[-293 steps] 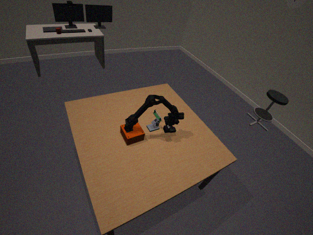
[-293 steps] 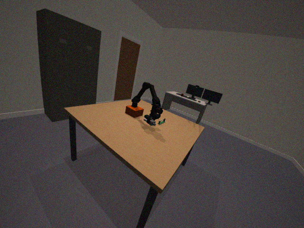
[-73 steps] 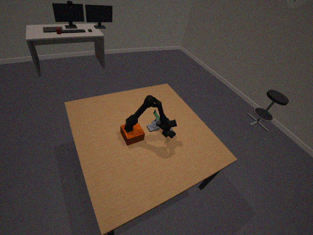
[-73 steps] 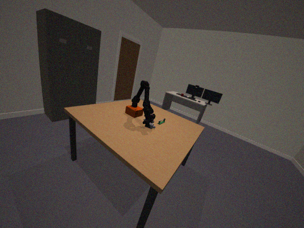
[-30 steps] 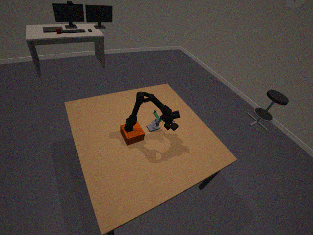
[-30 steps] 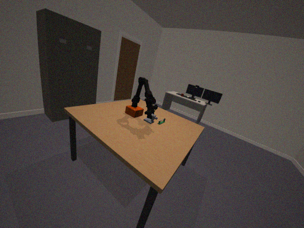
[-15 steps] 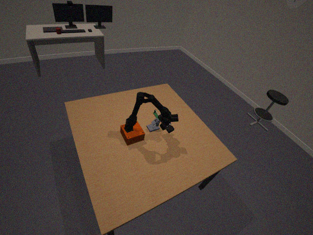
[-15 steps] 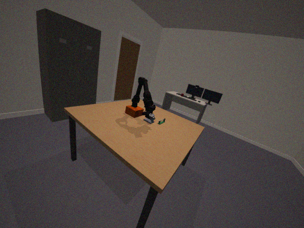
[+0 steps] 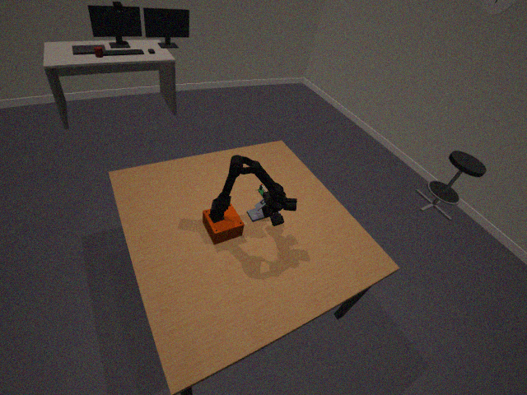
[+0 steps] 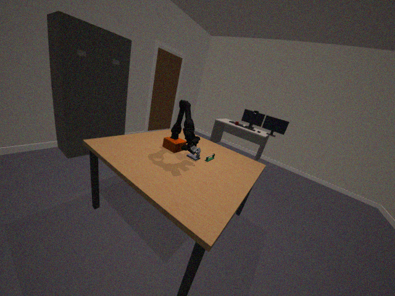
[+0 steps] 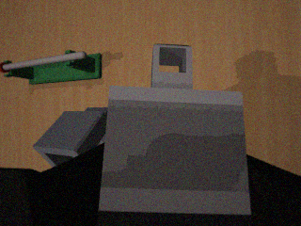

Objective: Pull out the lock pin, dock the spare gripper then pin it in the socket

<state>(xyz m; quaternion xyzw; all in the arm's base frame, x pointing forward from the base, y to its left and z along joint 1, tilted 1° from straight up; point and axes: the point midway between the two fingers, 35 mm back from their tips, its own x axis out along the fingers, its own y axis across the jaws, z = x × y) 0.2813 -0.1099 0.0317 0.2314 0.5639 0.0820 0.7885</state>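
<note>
My gripper tip is 1 cm past the grey mount, 8 cm to the right of it and 4 cm above it. Round my gripper tip: spare gripper 1 cm to the right, 1 cm above; green holder 10 cm ahead, 18 cm to the left, 7 cm below.
</note>
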